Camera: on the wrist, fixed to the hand. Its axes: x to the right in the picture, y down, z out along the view.
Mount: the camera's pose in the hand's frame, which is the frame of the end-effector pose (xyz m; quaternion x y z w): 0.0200 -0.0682 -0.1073 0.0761 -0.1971 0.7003 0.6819
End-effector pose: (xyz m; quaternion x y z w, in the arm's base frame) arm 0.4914 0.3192 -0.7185 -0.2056 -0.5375 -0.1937 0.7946
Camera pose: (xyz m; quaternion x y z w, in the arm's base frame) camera 0.5454 0.2027 -0.7280 -0.4943 -0.3939 0.5058 0.5872
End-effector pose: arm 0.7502 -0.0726 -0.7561 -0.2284 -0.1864 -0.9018 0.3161
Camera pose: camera 0.6600 -0.0840 -0.8472 -0.4399 -0.0981 -0.3343 0.8277
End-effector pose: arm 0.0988 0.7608 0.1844 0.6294 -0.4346 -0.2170 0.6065
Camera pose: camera 0.2146 0.7985 0.1428 0.1282 -0.8732 0.1858 0.4320
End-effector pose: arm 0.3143 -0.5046 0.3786 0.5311 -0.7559 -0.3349 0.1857
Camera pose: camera 0.4215 -0.5707 0.4050 -0.2191 -0.9494 -0.1455 0.1717
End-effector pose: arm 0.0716 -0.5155 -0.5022 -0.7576 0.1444 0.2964 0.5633
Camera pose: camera 0.1557 -0.5919 -0.4417 -0.3142 0.5405 0.7349 0.2627
